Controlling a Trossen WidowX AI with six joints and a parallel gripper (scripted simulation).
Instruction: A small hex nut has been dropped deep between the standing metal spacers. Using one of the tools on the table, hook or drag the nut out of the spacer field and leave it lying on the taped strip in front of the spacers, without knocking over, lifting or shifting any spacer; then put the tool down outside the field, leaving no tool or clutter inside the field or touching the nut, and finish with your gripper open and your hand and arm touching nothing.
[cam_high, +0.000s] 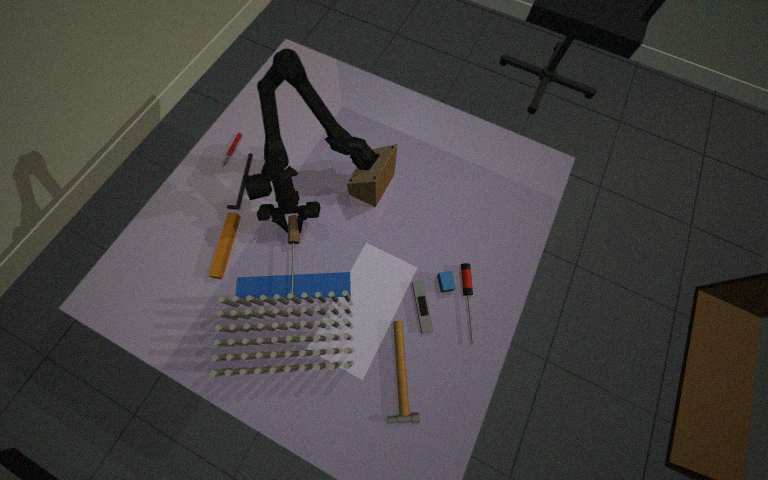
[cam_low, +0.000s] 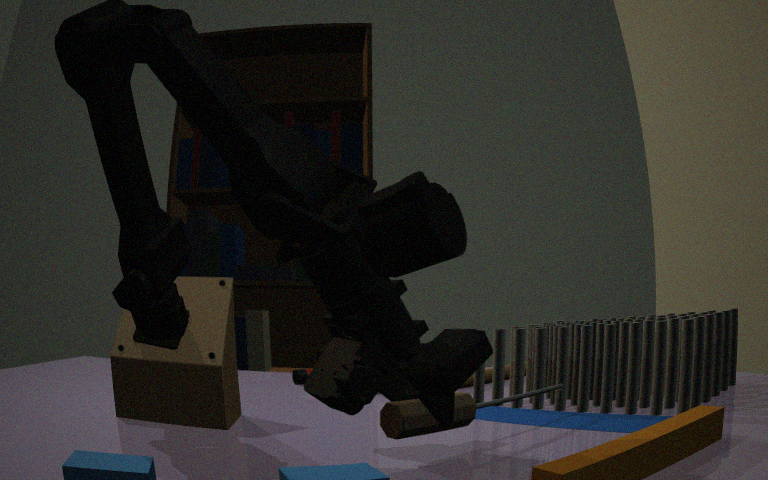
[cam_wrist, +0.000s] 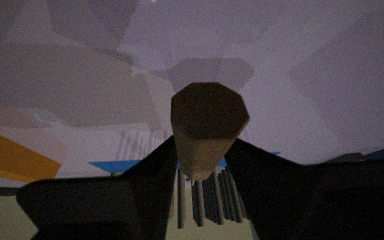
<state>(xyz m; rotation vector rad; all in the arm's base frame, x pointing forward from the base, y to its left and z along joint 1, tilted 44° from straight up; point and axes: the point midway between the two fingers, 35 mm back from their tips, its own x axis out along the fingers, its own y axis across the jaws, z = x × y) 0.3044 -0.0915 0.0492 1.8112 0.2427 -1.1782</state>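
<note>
Now: the blue taped strip 14 cm ahead of my gripper tip, 10 cm to the left of it and 3 cm below it. Round my gripper tip: orange bar (16 cm ahead, 17 cm to the right, 1 cm below); then wooden-handled awl (8 cm ahead, 6 cm to the left); then small red screwdriver (11 cm behind, 40 cm to the right, 2 cm below).
</note>
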